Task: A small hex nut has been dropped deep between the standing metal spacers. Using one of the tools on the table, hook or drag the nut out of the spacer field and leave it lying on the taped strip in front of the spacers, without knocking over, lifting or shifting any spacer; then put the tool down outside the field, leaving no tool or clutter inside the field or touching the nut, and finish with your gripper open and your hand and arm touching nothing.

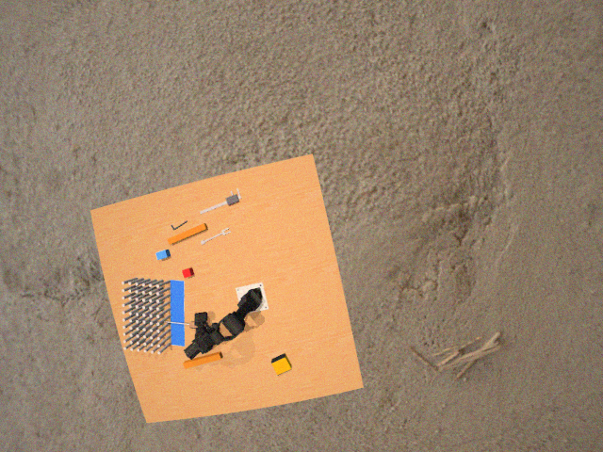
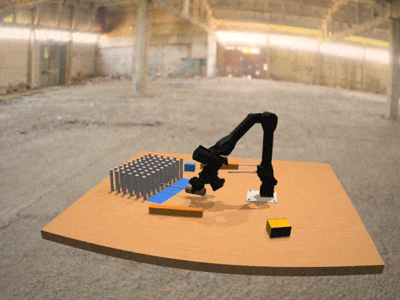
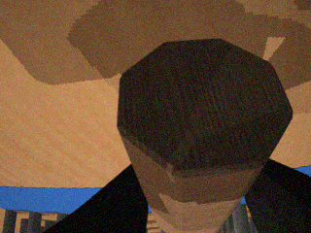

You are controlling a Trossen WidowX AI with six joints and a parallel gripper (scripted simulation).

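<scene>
Now: the blue taped strip 11 cm ahead of my gripper tip, 7 cm to the right of it and 3 cm below it. The rest, counted from my gripper tip: hex nut 28 cm ahead, 8 cm to the right, 3 cm below; red cube 2 cm behind, 28 cm to the right, 1 cm below; wooden-handled rod tool 9 cm ahead, 3 cm to the right.
</scene>
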